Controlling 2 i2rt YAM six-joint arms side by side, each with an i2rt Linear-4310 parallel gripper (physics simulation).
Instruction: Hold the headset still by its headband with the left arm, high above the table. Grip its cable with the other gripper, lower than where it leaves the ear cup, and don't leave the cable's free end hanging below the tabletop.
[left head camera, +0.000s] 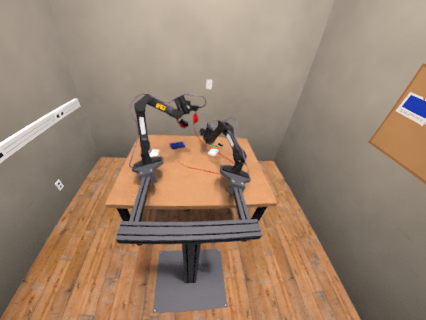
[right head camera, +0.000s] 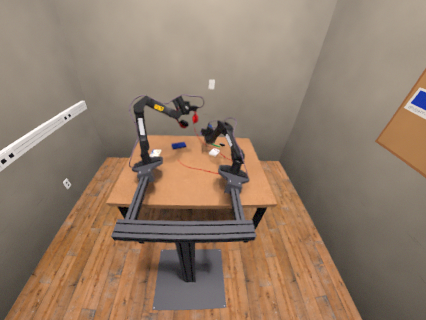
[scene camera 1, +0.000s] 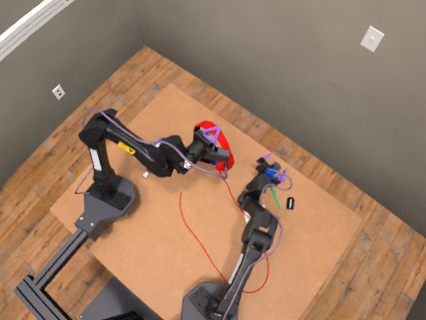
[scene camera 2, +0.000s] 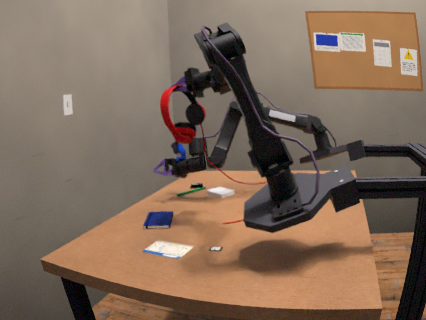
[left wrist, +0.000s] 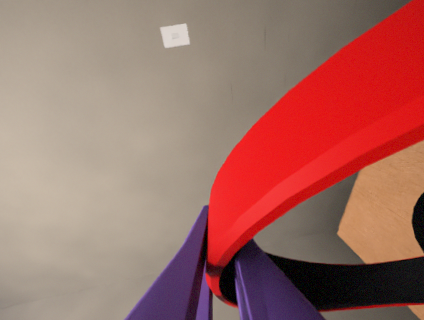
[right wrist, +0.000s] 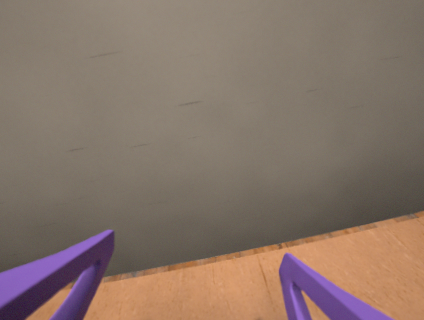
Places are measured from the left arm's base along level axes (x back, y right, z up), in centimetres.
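Pixels of known places: left gripper, fingertip midpoint: (scene camera 1: 219, 128) (scene camera 2: 171, 89) (left wrist: 218, 211); right gripper, fingertip midpoint: (scene camera 1: 279, 161) (scene camera 2: 160, 171) (right wrist: 200, 251); left arm's base, link origin: (left head camera: 147, 162) (right head camera: 147, 162) (scene camera 1: 108, 195) (scene camera 2: 285, 196); right arm's base, link origin: (left head camera: 235, 172) (right head camera: 233, 172) (scene camera 1: 211, 312).
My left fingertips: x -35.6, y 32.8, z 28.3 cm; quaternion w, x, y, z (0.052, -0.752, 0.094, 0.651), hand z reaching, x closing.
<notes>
For each thing: its middle in the pictures, then the offset to it from my left fingertips. "*": a spot on its surface instead. Level surfaces: height alone.
- red headset, body centre: (left wrist: 415, 239) (scene camera 2: 181, 111) (scene camera 1: 211, 145) (left head camera: 185, 115) (right head camera: 185, 116) dx +3.5, dy -1.1, dz -8.0 cm
- thin red cable, surface spot: (scene camera 2: 204, 145) * dx +8.8, dy +6.3, dz -20.8 cm
- table, surface height: dz -43.8 cm
- blue notebook, body centre: (scene camera 2: 158, 219) (left head camera: 177, 145) (right head camera: 178, 145) dx -6.2, dy -8.2, dz -43.2 cm
- map sheet, body centre: (scene camera 2: 168, 249) dx +3.6, dy -30.5, dz -43.8 cm
- small white card, body centre: (scene camera 2: 216, 248) dx +17.0, dy -29.4, dz -43.7 cm
- white block, body centre: (scene camera 2: 220, 192) dx +10.3, dy +24.7, dz -43.1 cm
- green pen, body centre: (scene camera 2: 191, 191) (scene camera 1: 274, 194) dx -2.6, dy +27.5, dz -43.4 cm
- small black item, body centre: (scene camera 1: 290, 203) dx -2.2, dy +36.0, dz -43.1 cm
The red headset (left head camera: 195, 118) (right head camera: 195, 118) (scene camera 2: 166, 110) hangs high above the table, tilted, its ear cups lower than the grip. My left gripper (left wrist: 218, 211) is shut on its headband (left wrist: 300, 125). The thin red cable (scene camera 1: 230, 187) (scene camera 2: 204, 145) drops from an ear cup to the tabletop, passes by the right arm, loops near that arm's base and runs back. Its free end (scene camera 1: 181, 194) lies on the tabletop. My right gripper (right wrist: 200, 251) (scene camera 1: 276, 166) is open and empty, lower than the headset, above the far part of the table, beside the hanging cable and apart from it.
On the table (scene camera 2: 310, 280) are a blue notebook (scene camera 2: 159, 220), a map sheet (scene camera 2: 168, 249), a small white card (scene camera 2: 215, 248), a white block (scene camera 2: 221, 192), a green pen (scene camera 2: 191, 191) (scene camera 1: 275, 197) and a small black item (scene camera 1: 290, 203). Walls stand behind the table.
</notes>
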